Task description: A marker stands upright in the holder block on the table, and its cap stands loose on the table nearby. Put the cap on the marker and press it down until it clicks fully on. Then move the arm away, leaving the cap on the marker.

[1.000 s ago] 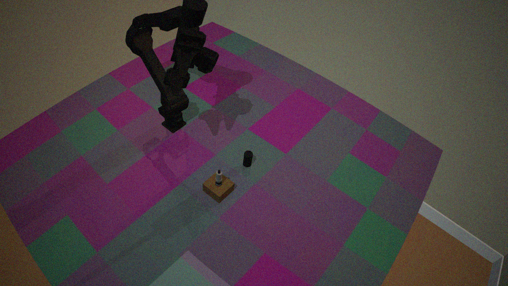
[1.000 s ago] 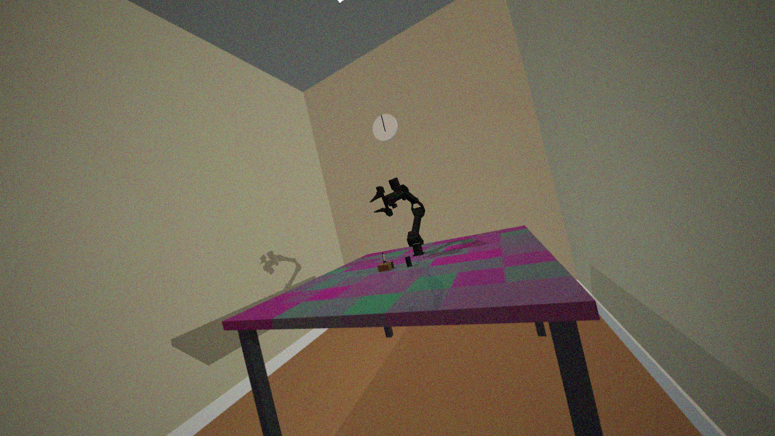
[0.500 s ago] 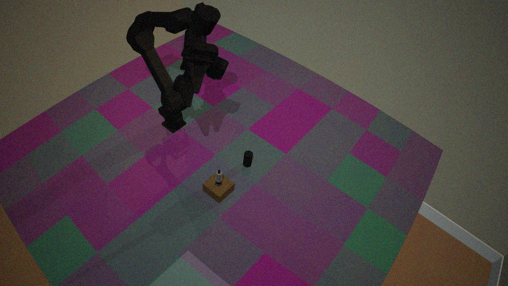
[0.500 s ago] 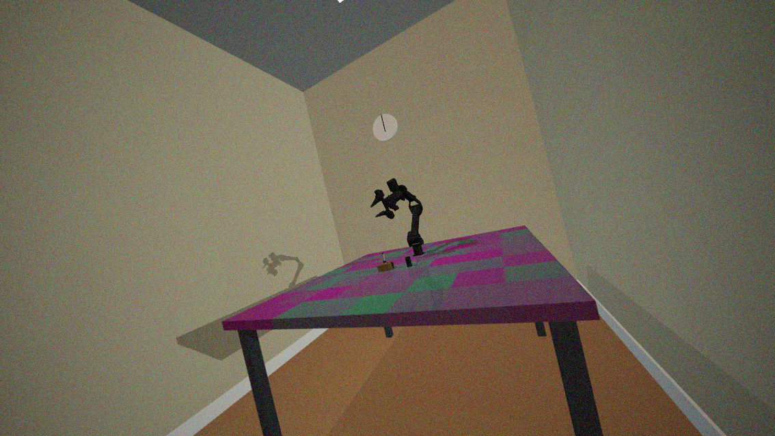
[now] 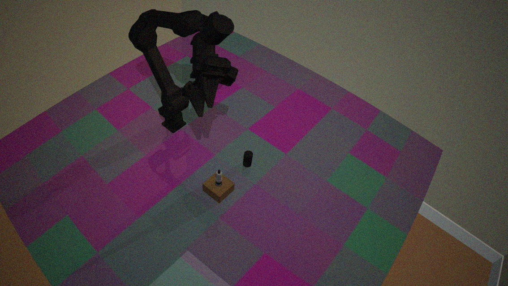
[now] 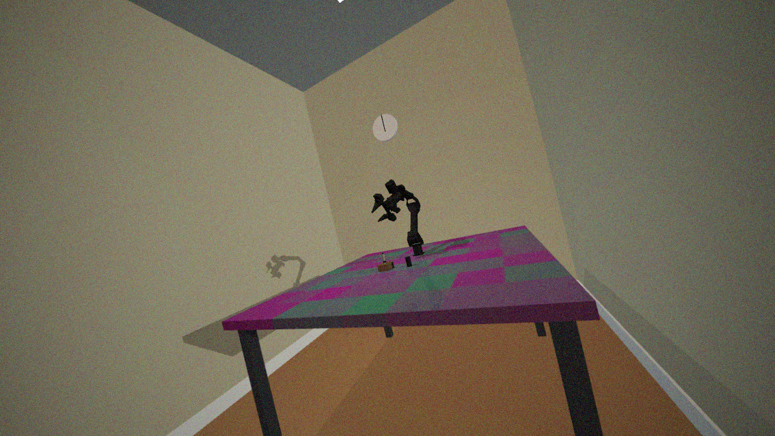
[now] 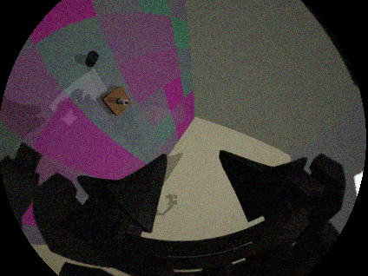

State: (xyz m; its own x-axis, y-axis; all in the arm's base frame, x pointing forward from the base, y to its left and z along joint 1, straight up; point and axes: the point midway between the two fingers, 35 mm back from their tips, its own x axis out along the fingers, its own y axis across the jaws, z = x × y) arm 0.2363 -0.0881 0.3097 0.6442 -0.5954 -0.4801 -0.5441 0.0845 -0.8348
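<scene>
Now: the black cap 4 cm ahead of my gripper tip, 15 cm to the left of it and 27 cm below it. The rest, counted from my gripper tip: tan holder block: 4 cm ahead, 1 cm to the left, 28 cm below.
</scene>
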